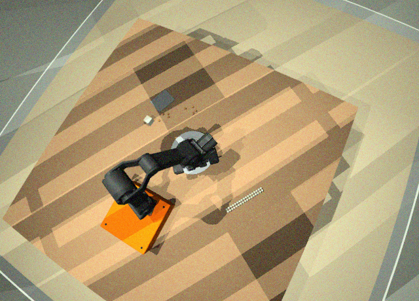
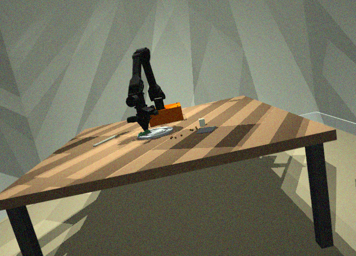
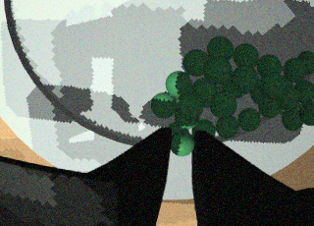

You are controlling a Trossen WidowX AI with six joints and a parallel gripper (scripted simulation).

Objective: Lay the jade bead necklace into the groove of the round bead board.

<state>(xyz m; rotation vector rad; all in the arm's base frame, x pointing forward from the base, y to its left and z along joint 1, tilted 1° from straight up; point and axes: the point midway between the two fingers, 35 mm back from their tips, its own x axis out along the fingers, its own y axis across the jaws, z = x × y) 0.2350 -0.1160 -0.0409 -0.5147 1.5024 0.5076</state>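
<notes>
The round bead board lies 5 cm to the left of my gripper tip, 4 cm ahead of it and 1 cm below it. The rest, counted from my gripper tip: grey flat plate: 29 cm to the left, 23 cm ahead, 2 cm below; then small white cube: 30 cm to the left, 11 cm ahead.
</notes>
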